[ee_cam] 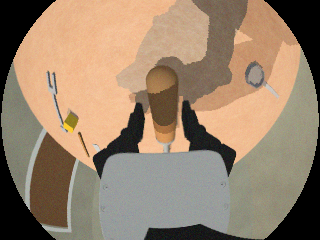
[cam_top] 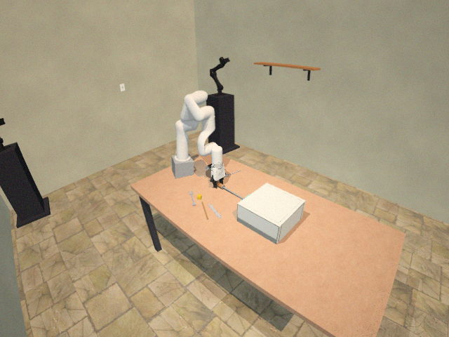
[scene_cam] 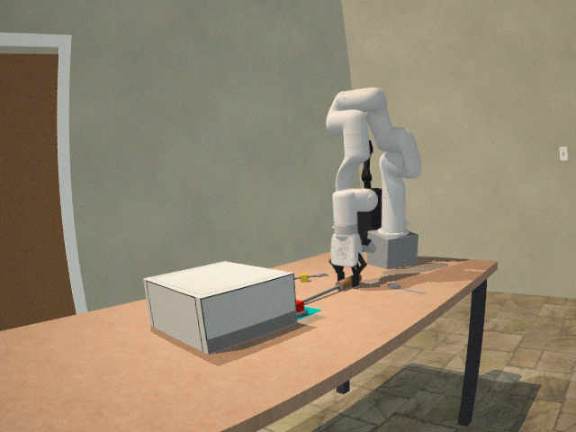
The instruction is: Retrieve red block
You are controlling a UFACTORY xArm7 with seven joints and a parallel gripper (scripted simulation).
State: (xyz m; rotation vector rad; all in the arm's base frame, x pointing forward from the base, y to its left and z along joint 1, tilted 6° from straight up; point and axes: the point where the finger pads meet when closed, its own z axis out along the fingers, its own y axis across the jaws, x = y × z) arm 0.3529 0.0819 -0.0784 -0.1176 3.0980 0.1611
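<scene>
The long tool is 130 mm ahead of my hand, 50 mm to the left of it and 10 mm below it. The rest, counted from my hand: wrench: 220 mm to the right, 20 mm below, 10 mm behind; spoon: 170 mm to the left, 70 mm behind, 20 mm below; yellow cube: 190 mm to the right, 30 mm ahead, 10 mm below.
</scene>
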